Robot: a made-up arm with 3 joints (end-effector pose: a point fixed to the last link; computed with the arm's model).
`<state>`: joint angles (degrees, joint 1 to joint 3).
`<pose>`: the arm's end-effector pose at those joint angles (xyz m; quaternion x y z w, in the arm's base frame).
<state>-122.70 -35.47 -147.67</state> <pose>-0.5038 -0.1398 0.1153 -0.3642 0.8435 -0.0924 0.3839</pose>
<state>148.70 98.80 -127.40</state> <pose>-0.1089 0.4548 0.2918 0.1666 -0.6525 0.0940 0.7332</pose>
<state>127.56 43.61 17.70</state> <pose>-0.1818 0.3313 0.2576 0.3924 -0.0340 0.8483 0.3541</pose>
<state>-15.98 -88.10 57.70</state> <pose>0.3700 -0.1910 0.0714 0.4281 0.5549 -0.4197 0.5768</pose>
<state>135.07 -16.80 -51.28</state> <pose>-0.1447 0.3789 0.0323 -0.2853 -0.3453 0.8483 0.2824</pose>
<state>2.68 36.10 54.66</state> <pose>0.3332 -0.0621 0.3206 0.4428 -0.2650 0.1620 0.8411</pose>
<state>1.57 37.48 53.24</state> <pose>0.3303 -0.0668 0.3188 0.4282 -0.2814 0.1555 0.8446</pose>
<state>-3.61 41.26 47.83</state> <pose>0.3221 -0.0900 0.3111 0.3691 -0.3339 0.1158 0.8596</pose>
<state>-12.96 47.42 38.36</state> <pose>0.3071 -0.1339 0.2978 0.2560 -0.4113 0.0337 0.8742</pose>
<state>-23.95 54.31 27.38</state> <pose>0.2848 -0.1892 0.2843 0.1140 -0.4775 -0.0737 0.8681</pose>
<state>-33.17 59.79 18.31</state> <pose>0.2586 -0.2380 0.2757 -0.0083 -0.5110 -0.1683 0.8429</pose>
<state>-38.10 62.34 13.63</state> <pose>0.2410 -0.2644 0.2722 -0.0718 -0.5189 -0.2192 0.8231</pose>
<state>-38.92 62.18 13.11</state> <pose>0.2381 -0.2689 0.2714 -0.0787 -0.5163 -0.2278 0.8218</pose>
